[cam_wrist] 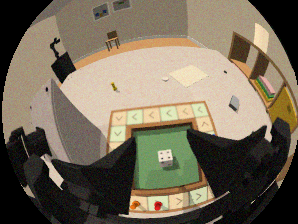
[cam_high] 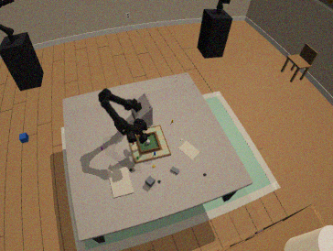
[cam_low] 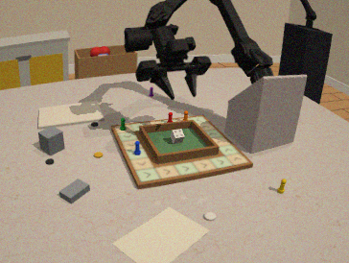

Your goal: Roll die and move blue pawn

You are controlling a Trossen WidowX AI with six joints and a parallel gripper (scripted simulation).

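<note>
Now: the blue pawn 120 mm ahead of my gripper tip, 20 mm to the left of it and 110 mm below it. Round my gripper tip: red pawn 10 mm behind, 120 mm to the right, 110 mm below; green tray 10 mm ahead, 10 mm to the right, 130 mm below; white die 10 mm ahead, 10 mm to the right, 110 mm below.
</note>
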